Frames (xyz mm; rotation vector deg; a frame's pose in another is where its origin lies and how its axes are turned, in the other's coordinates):
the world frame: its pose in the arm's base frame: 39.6 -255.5 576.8 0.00 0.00 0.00
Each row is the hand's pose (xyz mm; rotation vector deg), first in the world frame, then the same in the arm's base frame.
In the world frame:
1: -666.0 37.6 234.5 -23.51 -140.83 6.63
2: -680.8 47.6 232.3 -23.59 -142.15 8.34
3: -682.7 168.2 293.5 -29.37 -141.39 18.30
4: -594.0 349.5 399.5 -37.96 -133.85 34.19
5: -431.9 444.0 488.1 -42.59 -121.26 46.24
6: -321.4 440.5 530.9 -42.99 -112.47 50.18
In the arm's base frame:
1: -626.4 -217.9 811.3 -23.51 -140.83 6.63
2: -641.2 -207.9 809.1 -23.59 -142.15 8.34
3: -643.1 -87.3 870.3 -29.37 -141.39 18.30
4: -554.4 94.0 976.3 -37.96 -133.85 34.19
5: -392.3 188.5 1064.9 -42.59 -121.26 46.24
6: -281.8 185.0 1107.7 -42.99 -112.47 50.18

